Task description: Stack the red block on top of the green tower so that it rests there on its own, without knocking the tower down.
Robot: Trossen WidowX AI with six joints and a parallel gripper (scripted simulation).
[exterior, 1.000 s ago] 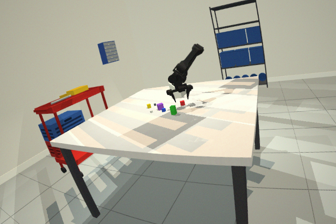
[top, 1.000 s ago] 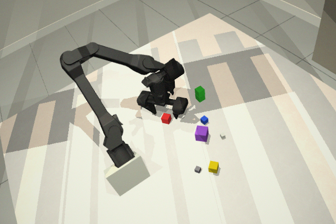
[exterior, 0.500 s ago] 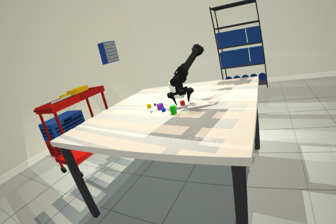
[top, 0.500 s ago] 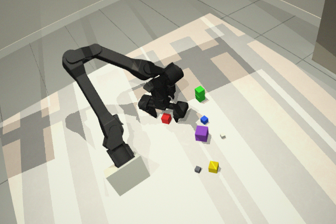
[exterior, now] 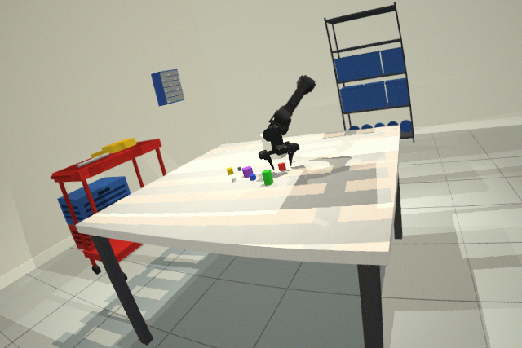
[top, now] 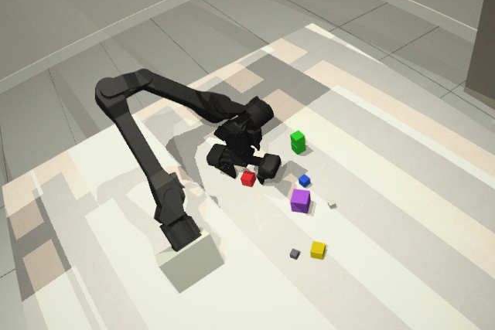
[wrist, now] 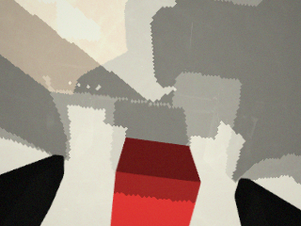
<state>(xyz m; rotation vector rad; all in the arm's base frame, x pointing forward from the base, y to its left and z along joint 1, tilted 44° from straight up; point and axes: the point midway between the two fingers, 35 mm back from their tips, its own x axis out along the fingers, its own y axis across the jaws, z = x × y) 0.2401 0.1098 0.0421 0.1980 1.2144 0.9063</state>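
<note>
The blue cube lies 110 mm to the right of my gripper tip and 100 mm ahead of it. Also, from my gripper tip: purple cube: 160 mm to the right, 50 mm ahead, 10 mm above; then small white cube: 210 mm to the right, 100 mm ahead; then red block: 10 mm above.
</note>
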